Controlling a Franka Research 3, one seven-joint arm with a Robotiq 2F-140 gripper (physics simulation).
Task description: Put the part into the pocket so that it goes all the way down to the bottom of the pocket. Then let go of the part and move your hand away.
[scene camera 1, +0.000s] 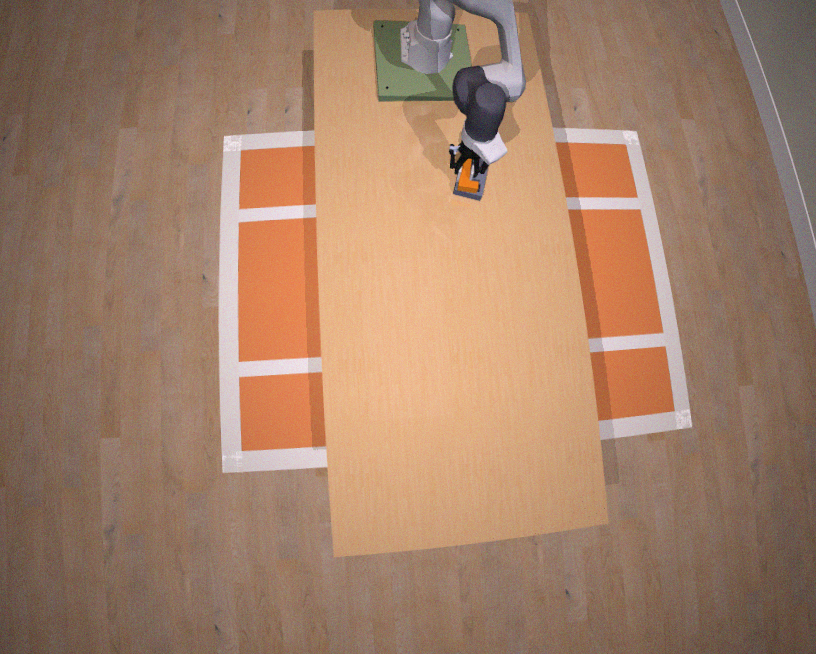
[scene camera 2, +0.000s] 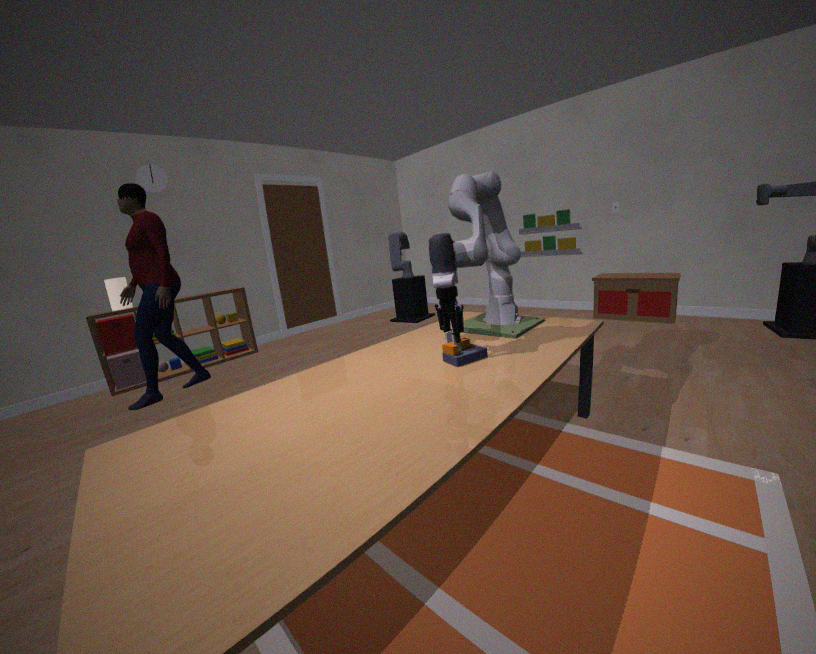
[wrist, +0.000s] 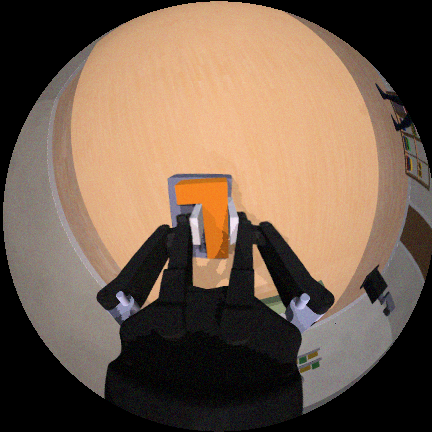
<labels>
My gripper grips an orange L-shaped part, which still rests on a pocket block.
</labels>
